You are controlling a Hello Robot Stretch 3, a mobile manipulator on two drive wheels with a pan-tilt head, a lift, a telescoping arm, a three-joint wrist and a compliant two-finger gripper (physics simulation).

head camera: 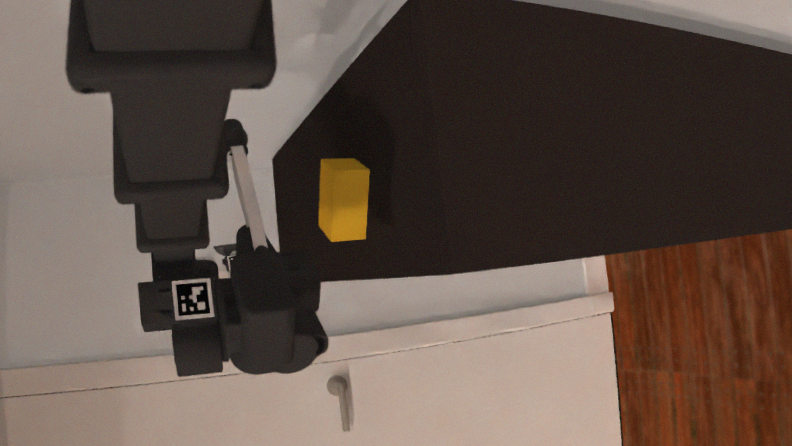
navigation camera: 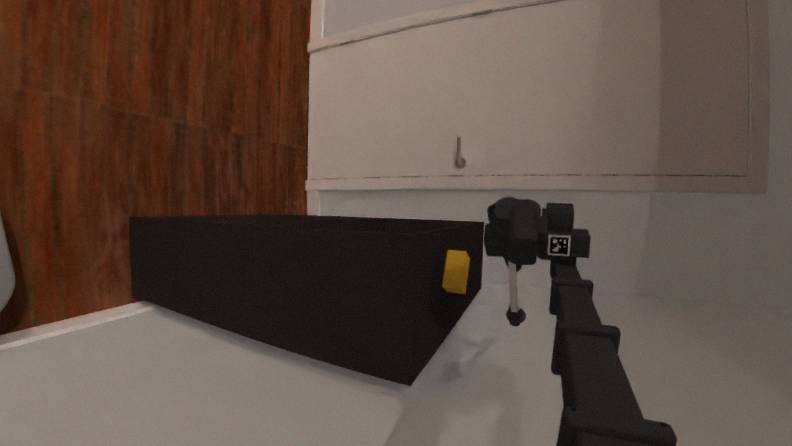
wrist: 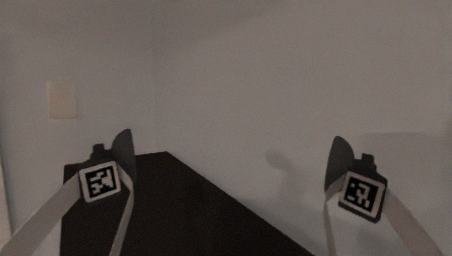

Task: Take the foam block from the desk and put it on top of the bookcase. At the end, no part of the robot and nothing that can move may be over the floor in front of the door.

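Observation:
The foam block is a yellow box resting on top of the dark bookcase, near its narrow end. It does not show in the wrist view. My gripper is open, with no object between its fingers. In the head view its fingers are left of the block, apart from it and past the bookcase's end. Part of the far finger is hidden there by the wrist. The desk does not show.
A pale door with a lever handle stands beside the bookcase, close to my wrist. Brown wood floor shows past the bookcase. Pale walls meet behind the gripper, with a wall plate.

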